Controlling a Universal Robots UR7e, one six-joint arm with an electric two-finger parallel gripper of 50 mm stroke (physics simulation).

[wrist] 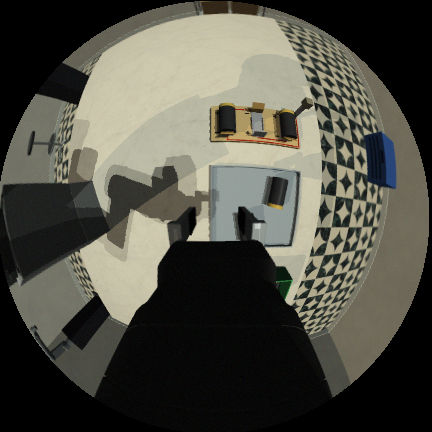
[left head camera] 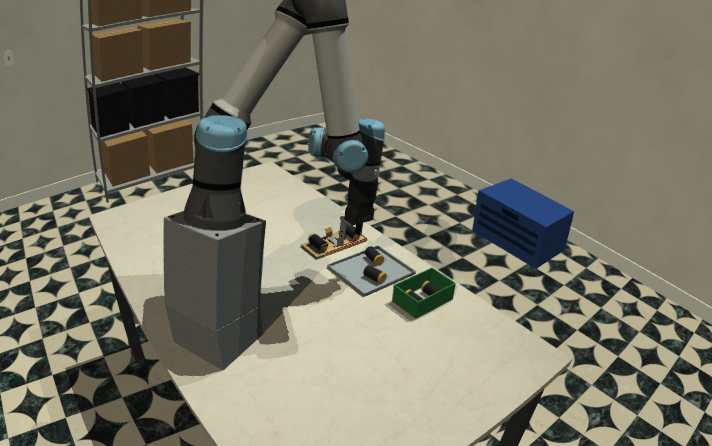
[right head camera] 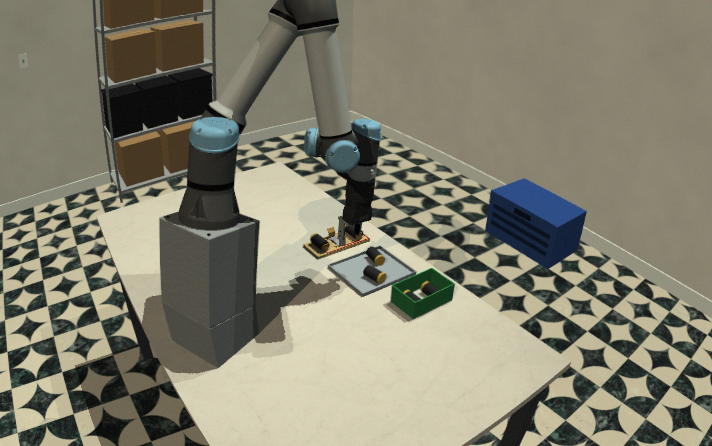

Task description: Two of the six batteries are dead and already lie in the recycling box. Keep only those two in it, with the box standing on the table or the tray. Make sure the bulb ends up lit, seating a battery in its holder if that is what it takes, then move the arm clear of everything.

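Where they show: gripper, fingertip midpoint: (wrist: 216,215) (left head camera: 350,236) (right head camera: 349,236); arm's base at its link origin: (left head camera: 214,218) (right head camera: 208,218).
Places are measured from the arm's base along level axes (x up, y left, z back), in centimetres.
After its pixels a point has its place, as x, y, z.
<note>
My gripper (left head camera: 351,230) {-19.5, 1.9, -42.4} (right head camera: 349,231) {-19.5, 1.9, -42.4} (wrist: 216,215) {-19.5, 1.9, -42.4} is open and empty, above the table; in the wrist view its fingers show over the grey tray's left edge. The circuit board (left head camera: 311,250) {-32.6, 18.9, -40.9} (right head camera: 313,251) {-32.7, 18.3, -40.7} (wrist: 241,137) {-32.6, 15.6, -46.7} bears a black battery (left head camera: 317,242) {-29.7, 17.8, -42.4} (right head camera: 318,241) {-29.6, 18.2, -42.5} (wrist: 227,119) {-29.1, 18.2, -43.8} in one end holder and another battery (wrist: 287,124) {-29.3, 18.4, -56.0} in the other. No glow shows, and I cannot make out the bulb. Two batteries (left head camera: 374,274) {-30.6, -4.8, -46.6} (right head camera: 375,256) {-30.4, 2.4, -52.7} lie on the tray (left head camera: 346,276) {-33.4, 2.1, -41.9} (right head camera: 346,277) {-33.4, 1.7, -41.5} (wrist: 227,175) {-33.3, 7.3, -43.7}. The green box (left head camera: 433,302) {-30.6, -24.9, -51.0} (right head camera: 432,303) {-31.0, -24.9, -51.4} (wrist: 284,282) {-30.4, -18.2, -59.4} stands on the table and holds two batteries.
A dark post with a square head (wrist: 306,104) {-25.1, 22.0, -59.0} rises by the board's right end. The robot's grey pedestal (left head camera: 212,273) {-6.2, -11.3, 6.6} (right head camera: 207,273) {-6.3, -12.0, 6.2} stands on the table (left head camera: 367,367) {-33.7, -31.9, -21.8} (right head camera: 367,367) {-33.7, -32.7, -23.2}. A blue cabinet (left head camera: 525,220) (right head camera: 535,220) (wrist: 381,160) stands beyond the table.
</note>
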